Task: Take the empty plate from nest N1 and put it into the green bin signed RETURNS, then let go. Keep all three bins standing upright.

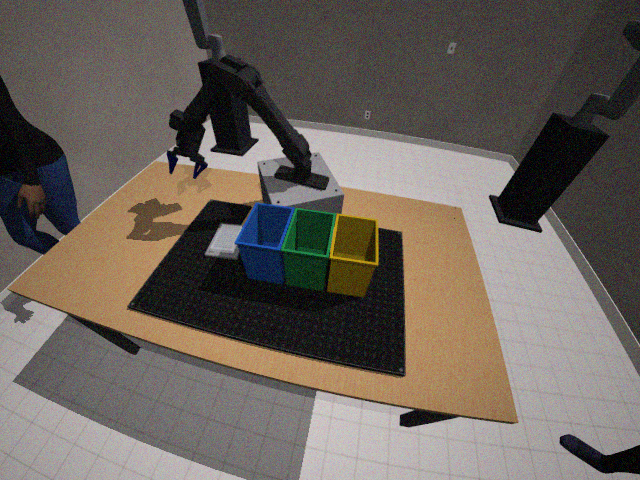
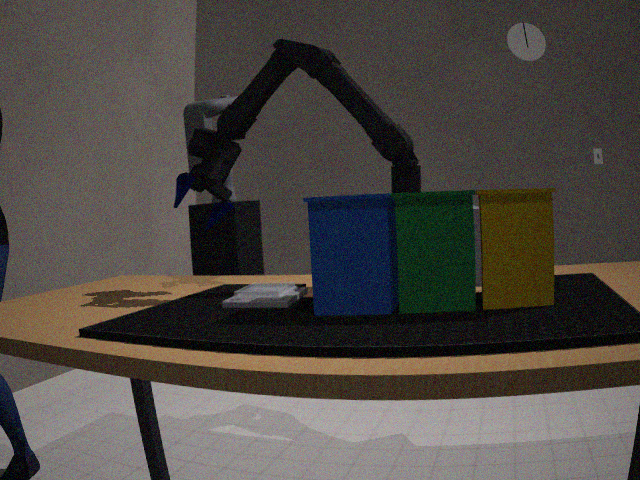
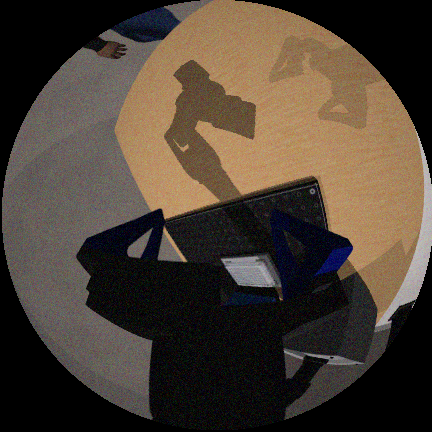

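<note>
A pale, flat plate lies in a light nest on the black mat, left of the bins; the edges between plate and nest are hard to tell. The green bin stands upright between the blue bin and the yellow bin, both upright too. No sign lettering can be read. My gripper is open and empty, high above the table's back left part, behind and left of the plate.
The black mat lies on the wooden table. My arm's grey base block stands behind the bins. A person stands at the left edge of the table. Dark pillars stand behind it.
</note>
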